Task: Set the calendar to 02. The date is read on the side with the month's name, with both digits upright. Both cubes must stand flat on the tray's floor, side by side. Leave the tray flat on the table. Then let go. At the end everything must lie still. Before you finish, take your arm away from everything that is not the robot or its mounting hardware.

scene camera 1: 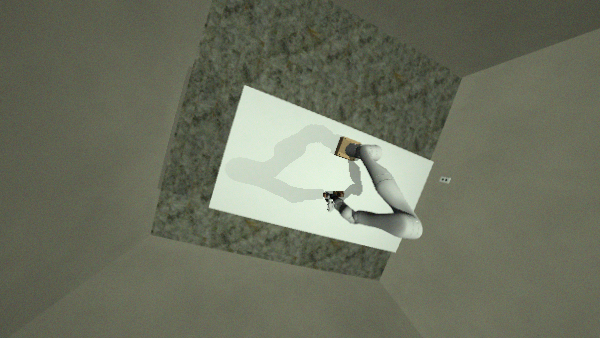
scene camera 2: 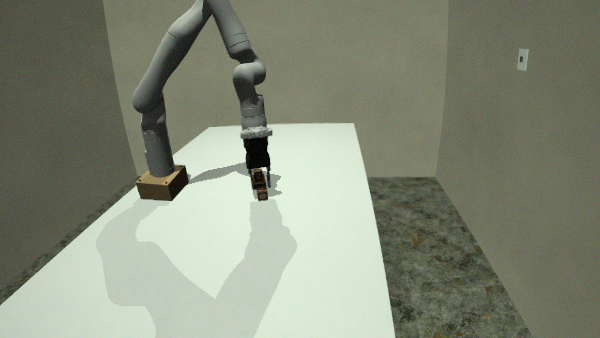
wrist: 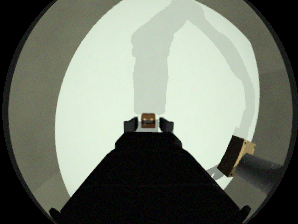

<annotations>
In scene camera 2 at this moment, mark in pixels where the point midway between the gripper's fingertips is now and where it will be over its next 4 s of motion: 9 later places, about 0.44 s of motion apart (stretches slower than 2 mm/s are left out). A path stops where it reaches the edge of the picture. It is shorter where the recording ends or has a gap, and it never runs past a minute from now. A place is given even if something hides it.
The gripper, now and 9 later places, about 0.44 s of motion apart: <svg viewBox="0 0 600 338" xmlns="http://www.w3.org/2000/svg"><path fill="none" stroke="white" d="M261 187L262 189L263 194L262 195L261 193L256 180L258 167L257 164L255 154L256 154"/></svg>
</annotations>
